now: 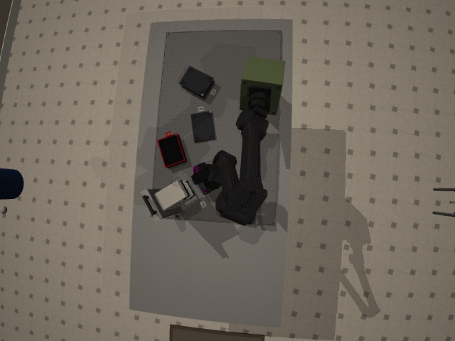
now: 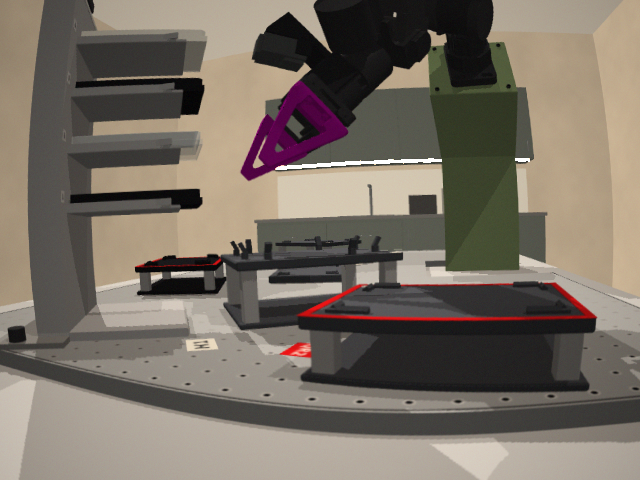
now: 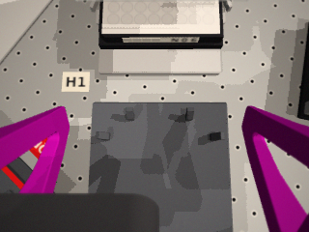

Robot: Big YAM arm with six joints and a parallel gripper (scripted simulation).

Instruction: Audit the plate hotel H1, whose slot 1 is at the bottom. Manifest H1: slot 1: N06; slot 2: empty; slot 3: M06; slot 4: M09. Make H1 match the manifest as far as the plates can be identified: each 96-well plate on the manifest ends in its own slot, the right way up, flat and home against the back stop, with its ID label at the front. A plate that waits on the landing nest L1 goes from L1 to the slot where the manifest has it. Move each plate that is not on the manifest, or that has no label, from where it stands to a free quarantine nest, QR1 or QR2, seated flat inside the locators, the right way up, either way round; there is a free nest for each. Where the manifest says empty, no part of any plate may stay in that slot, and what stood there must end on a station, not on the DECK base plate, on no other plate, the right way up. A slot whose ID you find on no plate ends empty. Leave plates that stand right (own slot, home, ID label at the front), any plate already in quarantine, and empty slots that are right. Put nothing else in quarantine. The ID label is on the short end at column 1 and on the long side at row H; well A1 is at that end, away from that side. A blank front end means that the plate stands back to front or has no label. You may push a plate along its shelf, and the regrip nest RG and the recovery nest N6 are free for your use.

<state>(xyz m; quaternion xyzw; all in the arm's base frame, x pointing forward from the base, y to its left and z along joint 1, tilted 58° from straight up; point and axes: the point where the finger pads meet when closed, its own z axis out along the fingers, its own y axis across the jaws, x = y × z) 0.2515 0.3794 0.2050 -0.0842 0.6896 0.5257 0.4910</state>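
The clear 96-well plate is 10 cm ahead of my hand, 8 cm to the left of it and 2 cm above it. Also, from my hand: white well plate 13 cm above, 10 cm ahead, 8 cm to the left; regrip nest RG 10 cm below, 4 cm behind, 3 cm to the right; A1 mark 13 cm behind, 9 cm below, 4 cm to the right.
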